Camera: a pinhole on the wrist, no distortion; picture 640 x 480 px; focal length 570.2 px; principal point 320.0 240.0 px. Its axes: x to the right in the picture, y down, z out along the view. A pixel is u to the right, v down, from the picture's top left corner.
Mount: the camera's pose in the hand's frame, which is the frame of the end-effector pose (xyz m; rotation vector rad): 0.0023 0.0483 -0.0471 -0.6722 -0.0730 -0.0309
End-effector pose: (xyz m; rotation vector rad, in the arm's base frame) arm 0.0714 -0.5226 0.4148 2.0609 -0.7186 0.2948
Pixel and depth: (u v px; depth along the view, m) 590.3 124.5 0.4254
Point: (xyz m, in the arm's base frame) 0.0432 -0.9834 0.4646
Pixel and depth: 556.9 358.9 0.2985
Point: -0.0164 -0.8130 0.5722
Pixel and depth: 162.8 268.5 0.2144
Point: -0.1036 -0.6668 0.4527
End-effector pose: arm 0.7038 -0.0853 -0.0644 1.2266 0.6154 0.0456
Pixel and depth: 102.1 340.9 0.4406
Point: 0.7674 -0.2170 0.4012
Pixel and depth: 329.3 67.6 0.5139
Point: 0.9615 -0.3960 0.2551
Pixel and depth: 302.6 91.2 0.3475
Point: 0.8617 -0.2690 0.1767
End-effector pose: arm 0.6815 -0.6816 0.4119 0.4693 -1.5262 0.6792
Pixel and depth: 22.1 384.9 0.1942
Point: 0.5027 -0.5838 0.2785
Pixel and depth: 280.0 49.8 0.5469
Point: 0.1594 -0.8353 0.3098
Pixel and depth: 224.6 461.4 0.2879
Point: 0.3992 -0.5251 0.3153
